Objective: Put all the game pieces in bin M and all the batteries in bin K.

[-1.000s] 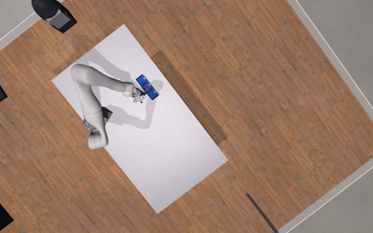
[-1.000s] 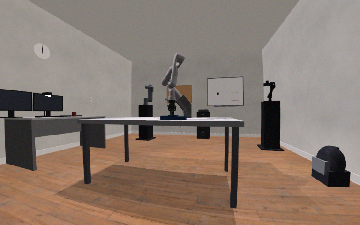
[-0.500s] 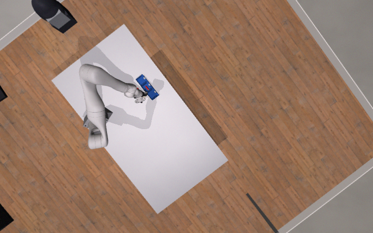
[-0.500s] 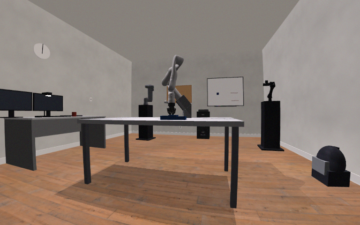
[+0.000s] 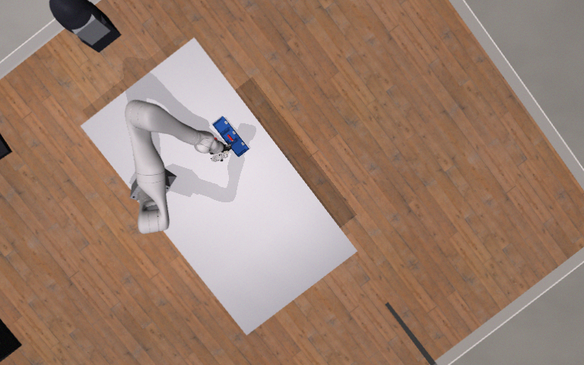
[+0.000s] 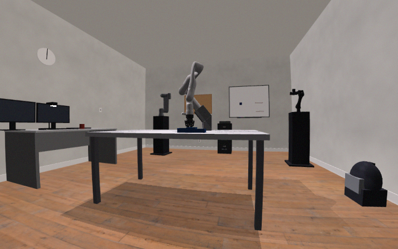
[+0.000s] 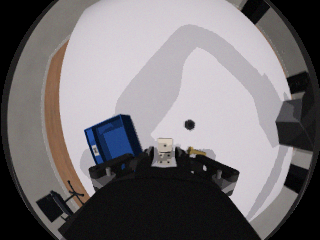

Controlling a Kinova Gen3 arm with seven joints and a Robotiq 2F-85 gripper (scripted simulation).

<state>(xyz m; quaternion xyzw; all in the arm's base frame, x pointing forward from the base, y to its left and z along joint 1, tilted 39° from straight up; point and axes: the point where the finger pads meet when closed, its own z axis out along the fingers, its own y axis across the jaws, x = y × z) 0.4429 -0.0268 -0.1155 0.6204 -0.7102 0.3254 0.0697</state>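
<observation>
Right now my hand is 2 cm above the white tile and 1 cm to the right of it. The rest, counted from my hand: red cylinder (7 cm ahead, 5 cm to the left, 1 cm below); black piece (5 cm behind, 4 cm to the right, 2 cm below); bin (8 cm ahead, 5 cm to the left).
</observation>
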